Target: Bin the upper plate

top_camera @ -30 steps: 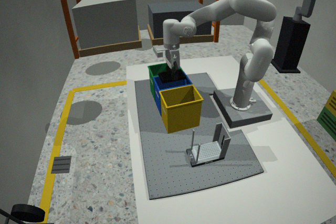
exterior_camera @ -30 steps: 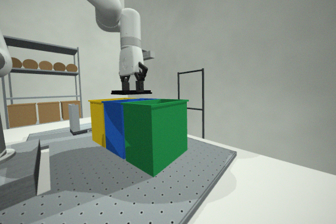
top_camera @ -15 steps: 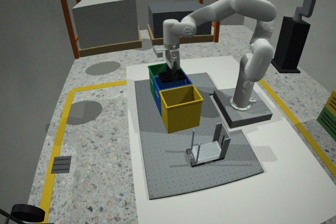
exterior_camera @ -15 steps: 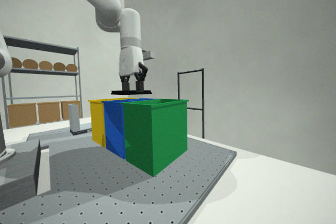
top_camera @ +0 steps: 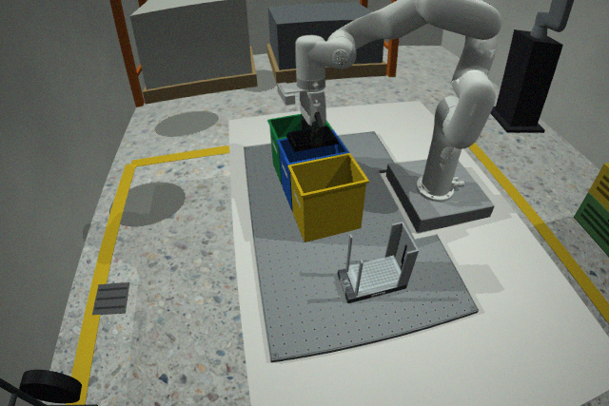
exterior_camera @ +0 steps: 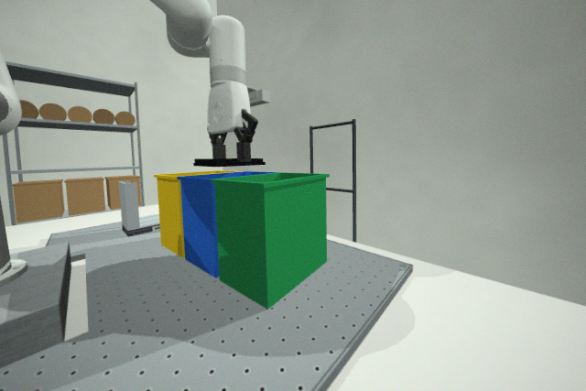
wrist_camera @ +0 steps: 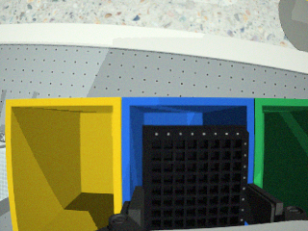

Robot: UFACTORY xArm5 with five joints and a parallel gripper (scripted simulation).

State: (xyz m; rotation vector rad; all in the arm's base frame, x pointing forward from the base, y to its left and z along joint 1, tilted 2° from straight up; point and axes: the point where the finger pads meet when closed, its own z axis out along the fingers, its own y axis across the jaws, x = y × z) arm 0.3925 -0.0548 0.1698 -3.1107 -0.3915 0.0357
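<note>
The black 96-well plate lies 10 mm below my hand. The rest, counted from my hand: green bin (130 mm to the right, 130 mm below, 30 mm ahead); blue bin (130 mm below); yellow bin (130 mm to the left, 130 mm below, 30 mm behind).
</note>
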